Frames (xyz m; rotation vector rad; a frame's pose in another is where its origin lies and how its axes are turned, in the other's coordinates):
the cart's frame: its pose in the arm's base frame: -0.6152 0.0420 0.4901 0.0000 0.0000 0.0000
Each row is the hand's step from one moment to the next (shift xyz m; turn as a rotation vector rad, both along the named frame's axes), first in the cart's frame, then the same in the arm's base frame.
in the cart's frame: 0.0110 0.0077 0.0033 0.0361 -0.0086 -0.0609
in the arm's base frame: 0.0110 0.0077 0.0033 0.0361 -0.0086 -0.0609
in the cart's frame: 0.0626 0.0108 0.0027 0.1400 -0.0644 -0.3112
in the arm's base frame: 0.0626 0.0108 0.0027 0.1400 -0.0644 -0.3112
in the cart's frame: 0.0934 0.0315 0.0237 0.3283 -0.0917 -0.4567
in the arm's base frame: 0.0934 0.0315 0.0237 0.3283 -0.0917 -0.4567
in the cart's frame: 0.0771 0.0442 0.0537 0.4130 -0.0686 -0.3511
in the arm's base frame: 0.0771 0.0442 0.0537 0.4130 -0.0686 -0.3511
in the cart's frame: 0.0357 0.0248 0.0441 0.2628 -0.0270 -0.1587
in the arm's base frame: 0.0357 0.0248 0.0441 0.2628 -0.0270 -0.1587
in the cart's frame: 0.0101 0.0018 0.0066 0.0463 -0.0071 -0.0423
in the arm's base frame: 0.0101 0.0018 0.0066 0.0463 -0.0071 -0.0423
